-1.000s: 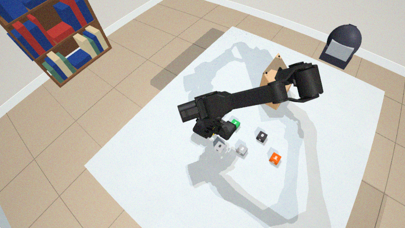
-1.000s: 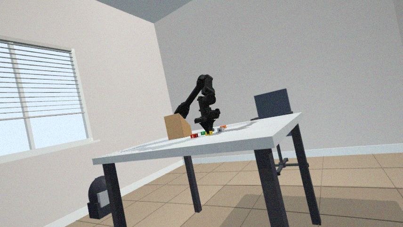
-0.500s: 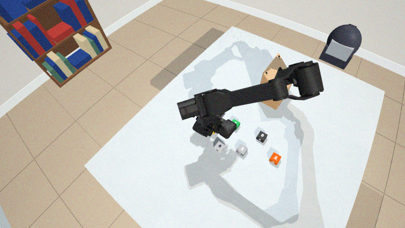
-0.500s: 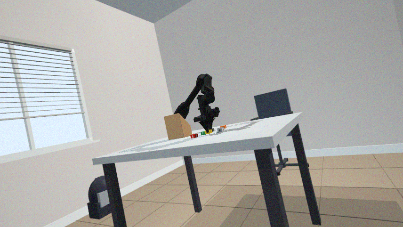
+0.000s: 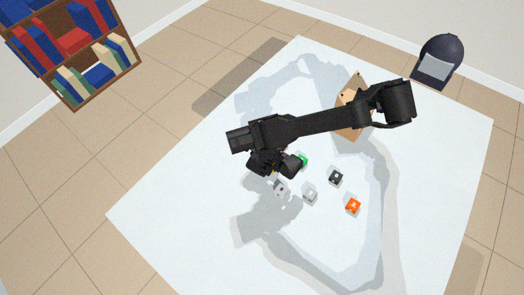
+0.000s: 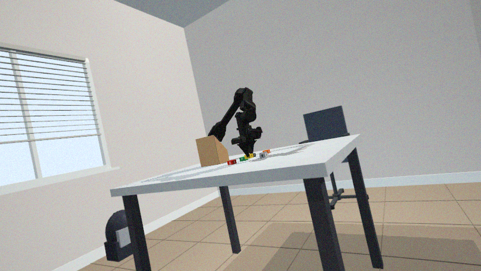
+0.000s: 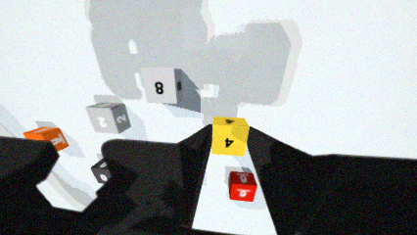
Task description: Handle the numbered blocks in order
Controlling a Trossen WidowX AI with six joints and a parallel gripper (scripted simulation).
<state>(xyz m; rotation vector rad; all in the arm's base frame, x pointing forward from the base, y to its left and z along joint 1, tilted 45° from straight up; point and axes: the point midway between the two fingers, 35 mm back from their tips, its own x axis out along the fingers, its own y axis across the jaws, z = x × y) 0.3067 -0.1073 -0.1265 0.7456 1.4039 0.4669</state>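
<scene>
The red block is 100 mm behind my gripper tip, 10 mm to the right of it and 10 mm below it. Also, from my gripper tip: yellow block: 10 mm behind; then white block: 60 mm to the left, 50 mm ahead, 10 mm below; then green block marked 7: 70 mm to the left, 70 mm behind, 10 mm below.
</scene>
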